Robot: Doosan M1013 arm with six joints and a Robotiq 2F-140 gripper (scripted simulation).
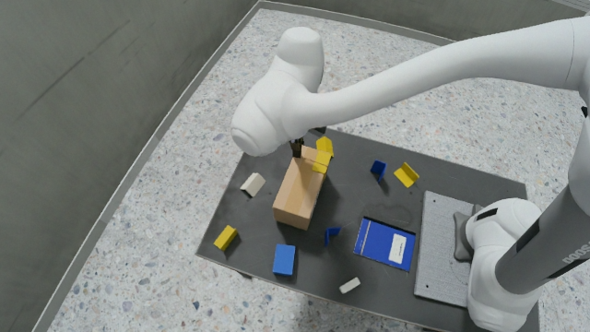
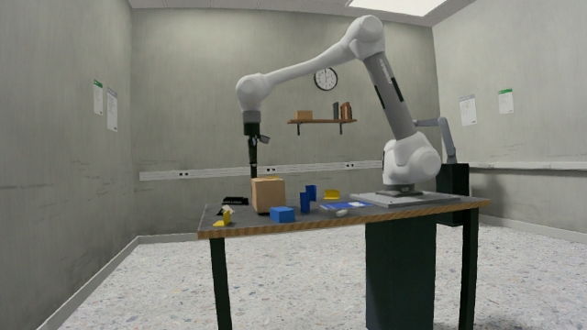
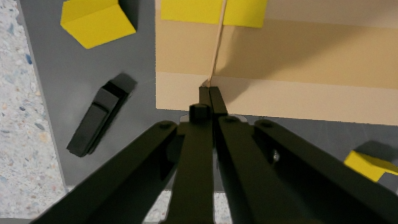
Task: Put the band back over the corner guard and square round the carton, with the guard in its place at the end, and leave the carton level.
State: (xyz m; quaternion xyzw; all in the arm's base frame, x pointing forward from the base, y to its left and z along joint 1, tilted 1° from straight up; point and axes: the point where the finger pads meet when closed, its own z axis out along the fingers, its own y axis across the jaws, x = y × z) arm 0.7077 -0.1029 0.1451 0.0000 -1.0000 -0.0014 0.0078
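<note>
The brown carton is 4 cm behind my hand, 8 cm to the left of it and 10 cm below it. From my hand the other things lie so: blue block (4 cm behind, 32 cm to the left, 15 cm below); white block (27 cm behind, 35 cm to the left, 17 cm below).
</note>
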